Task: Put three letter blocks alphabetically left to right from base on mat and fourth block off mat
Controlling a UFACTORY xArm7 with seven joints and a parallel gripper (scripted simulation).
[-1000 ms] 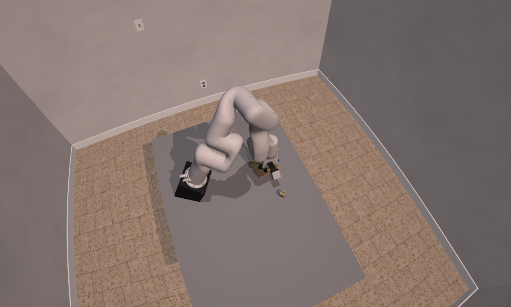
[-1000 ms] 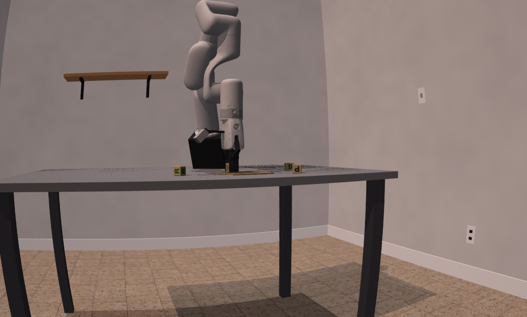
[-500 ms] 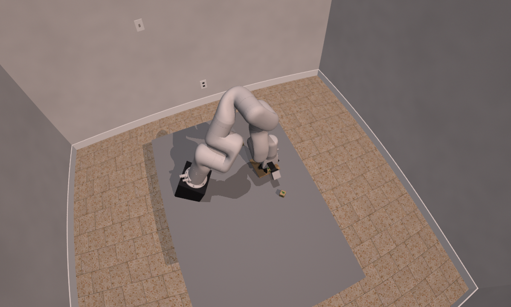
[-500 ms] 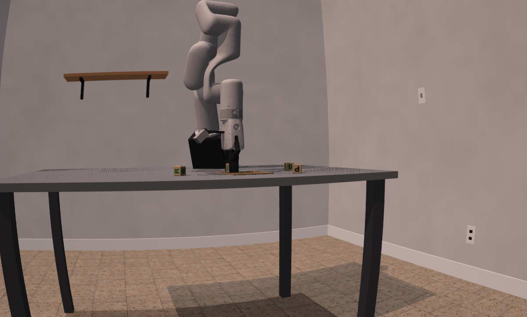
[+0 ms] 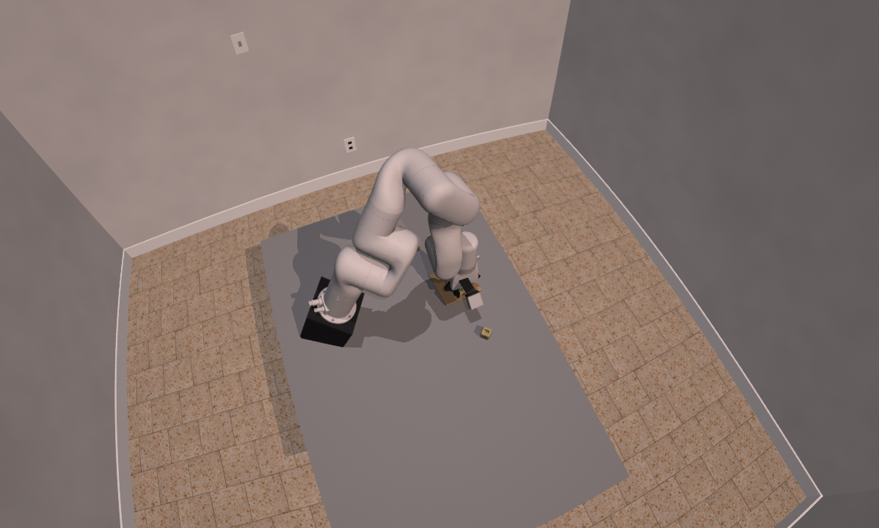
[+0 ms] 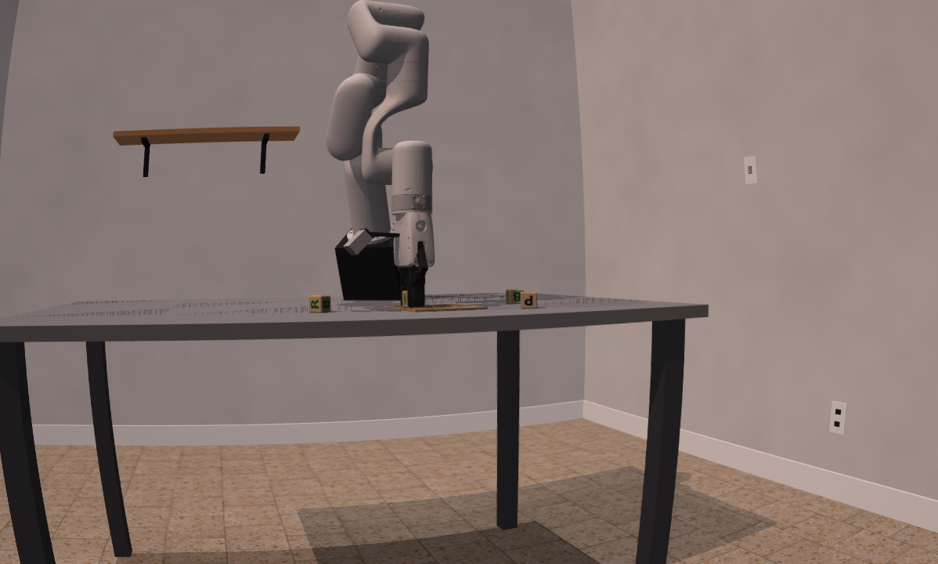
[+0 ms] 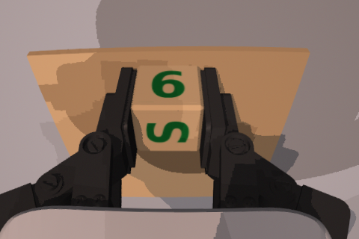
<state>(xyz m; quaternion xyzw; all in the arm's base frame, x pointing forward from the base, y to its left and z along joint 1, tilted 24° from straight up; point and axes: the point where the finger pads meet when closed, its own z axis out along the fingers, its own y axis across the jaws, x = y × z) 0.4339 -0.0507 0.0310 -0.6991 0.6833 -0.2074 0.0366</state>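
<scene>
Right now my hand is 50 mm to the right of the mat and 20 mm above it. The rest, counted from my hand: wooden block: 190 mm to the left, 90 mm ahead, 10 mm below.
</scene>
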